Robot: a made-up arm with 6 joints. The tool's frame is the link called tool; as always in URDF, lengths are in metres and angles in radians. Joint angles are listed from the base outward.
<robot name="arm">
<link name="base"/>
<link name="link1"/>
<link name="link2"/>
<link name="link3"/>
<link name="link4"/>
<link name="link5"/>
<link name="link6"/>
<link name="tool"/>
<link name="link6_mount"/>
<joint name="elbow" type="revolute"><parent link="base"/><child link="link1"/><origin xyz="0 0 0.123" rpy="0 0 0"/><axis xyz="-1 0 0"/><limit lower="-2.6" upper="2.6"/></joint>
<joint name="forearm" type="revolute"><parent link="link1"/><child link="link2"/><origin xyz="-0.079 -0.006 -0.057" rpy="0 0 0"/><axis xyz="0 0 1"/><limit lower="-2.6" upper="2.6"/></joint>
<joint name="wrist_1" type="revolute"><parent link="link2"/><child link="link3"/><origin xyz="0.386 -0.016 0.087" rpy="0 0 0"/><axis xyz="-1 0 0"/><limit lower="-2.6" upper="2.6"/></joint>
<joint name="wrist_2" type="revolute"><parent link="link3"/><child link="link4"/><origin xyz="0.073 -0.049 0.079" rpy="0 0 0"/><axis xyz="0 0 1"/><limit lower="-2.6" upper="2.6"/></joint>
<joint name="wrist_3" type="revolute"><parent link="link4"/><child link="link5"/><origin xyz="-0.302 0.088 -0.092" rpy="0 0 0"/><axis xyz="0 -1 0"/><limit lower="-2.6" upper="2.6"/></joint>
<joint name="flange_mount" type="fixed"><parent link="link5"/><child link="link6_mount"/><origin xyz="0.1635 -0.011 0.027" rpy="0 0 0"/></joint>
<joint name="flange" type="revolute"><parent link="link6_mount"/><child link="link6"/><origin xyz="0.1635 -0.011 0.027" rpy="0 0 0"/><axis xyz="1 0 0"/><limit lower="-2.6" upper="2.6"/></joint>
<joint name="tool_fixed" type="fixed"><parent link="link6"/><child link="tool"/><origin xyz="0.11 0.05 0.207" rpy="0 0 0"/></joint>
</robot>
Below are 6 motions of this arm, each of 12 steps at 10 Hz.
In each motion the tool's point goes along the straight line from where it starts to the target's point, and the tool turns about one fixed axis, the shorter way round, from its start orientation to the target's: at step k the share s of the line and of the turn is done. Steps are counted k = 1, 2, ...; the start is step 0. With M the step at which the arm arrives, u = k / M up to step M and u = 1 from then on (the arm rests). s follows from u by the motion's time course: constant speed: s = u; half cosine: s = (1 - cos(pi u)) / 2; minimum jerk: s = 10 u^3 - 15 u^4 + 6 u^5.
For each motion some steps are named. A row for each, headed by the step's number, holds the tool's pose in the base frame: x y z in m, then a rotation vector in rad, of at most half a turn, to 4 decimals.
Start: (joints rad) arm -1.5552 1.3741 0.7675 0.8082 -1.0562 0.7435
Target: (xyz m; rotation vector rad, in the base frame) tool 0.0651 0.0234 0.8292 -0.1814 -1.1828 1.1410
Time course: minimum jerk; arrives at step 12
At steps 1, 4, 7, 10, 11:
1: 0.2251 0.1846 0.6360 0.1862 -0.2038 1.1357
4: 0.1922 0.1515 0.6758 0.1142 -0.4055 1.1529
7: 0.1209 0.0796 0.7619 -0.0483 -0.8423 1.1620
10: 0.0708 0.0292 0.8223 -0.1675 -1.1480 1.1443
11: 0.0659 0.0242 0.8282 -0.1794 -1.1778 1.1415

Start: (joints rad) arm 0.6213 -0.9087 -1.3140 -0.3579 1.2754 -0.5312
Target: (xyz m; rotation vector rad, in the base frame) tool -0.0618 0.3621 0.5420 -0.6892 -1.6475 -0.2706
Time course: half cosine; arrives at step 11
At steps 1, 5, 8, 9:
1: -0.2723 -0.0666 0.6917 -0.1700 -1.3599 -1.7075
5: -0.1845 0.1122 0.6292 -0.4143 -1.5510 -1.1273
8: -0.0989 0.2866 0.5684 -0.6146 -1.6387 -0.5331
9: -0.0789 0.3274 0.5541 -0.6558 -1.6456 -0.3916

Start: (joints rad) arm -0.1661 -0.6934 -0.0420 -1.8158 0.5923 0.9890
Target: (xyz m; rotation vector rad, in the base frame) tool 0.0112 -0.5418 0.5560 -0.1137 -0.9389 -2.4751
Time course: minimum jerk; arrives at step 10
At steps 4, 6, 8, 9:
4: 0.1538 -0.3995 0.5237 -0.1303 -1.0645 -2.1820
6: 0.0775 -0.4756 0.5410 -0.1219 -1.0009 -2.3395
8: 0.0233 -0.5297 0.5533 -0.1153 -0.9507 -2.4505
9: 0.0130 -0.5400 0.5556 -0.1139 -0.9407 -2.4715

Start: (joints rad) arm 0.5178 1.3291 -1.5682 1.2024 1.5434 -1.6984
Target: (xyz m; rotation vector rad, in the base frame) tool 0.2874 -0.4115 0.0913 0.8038 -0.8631 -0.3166
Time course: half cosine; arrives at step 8
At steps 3, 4, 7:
3: 0.3484 -0.1857 0.0093 0.6331 -0.3944 -0.1977
4: 0.3315 -0.2482 0.0320 0.6822 -0.5233 -0.2308
7: 0.2908 -0.3991 0.0868 0.7949 -0.8371 -0.3101

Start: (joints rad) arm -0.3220 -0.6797 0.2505 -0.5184 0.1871 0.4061
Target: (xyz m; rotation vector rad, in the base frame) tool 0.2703 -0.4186 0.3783 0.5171 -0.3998 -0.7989
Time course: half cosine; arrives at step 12
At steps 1, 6, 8, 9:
1: 0.3447 -0.4391 0.3590 0.2724 -0.1937 -1.1460
6: 0.3081 -0.4291 0.3685 0.3953 -0.2970 -0.9784
8: 0.2892 -0.4238 0.3734 0.4569 -0.3490 -0.8894
9: 0.2814 -0.4217 0.3754 0.4820 -0.3702 -0.8521

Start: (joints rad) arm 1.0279 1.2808 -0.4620 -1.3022 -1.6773 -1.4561
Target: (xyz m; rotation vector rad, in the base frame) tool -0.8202 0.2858 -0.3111 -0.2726 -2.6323 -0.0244
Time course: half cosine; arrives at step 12
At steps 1, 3, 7, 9, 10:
1: -0.3668 0.1951 -0.6270 -1.2230 2.3779 0.6194
3: -0.4265 0.2071 -0.5854 -1.0810 2.5863 0.5724
7: -0.6493 0.2516 -0.4302 0.3375 -2.9456 -0.2886
9: -0.7527 0.2723 -0.3582 -0.0446 -2.7725 -0.1243
10: -0.7893 0.2796 -0.3326 -0.1704 -2.6988 -0.0694

